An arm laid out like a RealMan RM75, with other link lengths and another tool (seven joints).
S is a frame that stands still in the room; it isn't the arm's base.
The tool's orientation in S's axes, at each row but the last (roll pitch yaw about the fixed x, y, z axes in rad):
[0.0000, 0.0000, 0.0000]
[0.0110, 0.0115, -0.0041]
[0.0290, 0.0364, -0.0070]
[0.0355, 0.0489, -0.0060]
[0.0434, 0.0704, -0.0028]
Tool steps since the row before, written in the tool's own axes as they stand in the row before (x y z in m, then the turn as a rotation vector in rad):
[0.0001, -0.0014, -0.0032, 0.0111, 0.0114, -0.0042]
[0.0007, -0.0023, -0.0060, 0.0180, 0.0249, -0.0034]
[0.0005, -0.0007, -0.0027, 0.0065, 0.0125, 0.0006]
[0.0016, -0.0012, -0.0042, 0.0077, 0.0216, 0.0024]
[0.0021, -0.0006, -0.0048, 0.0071, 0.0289, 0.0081]
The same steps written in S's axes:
[0.0001, -0.0014, -0.0032, 0.0111, 0.0114, -0.0042]
[0.0006, -0.0022, -0.0060, 0.0181, 0.0249, -0.0033]
[0.0004, -0.0006, -0.0027, 0.0066, 0.0124, 0.0007]
[0.0014, -0.0011, -0.0043, 0.0080, 0.0215, 0.0028]
[0.0018, -0.0004, -0.0050, 0.0078, 0.0285, 0.0088]

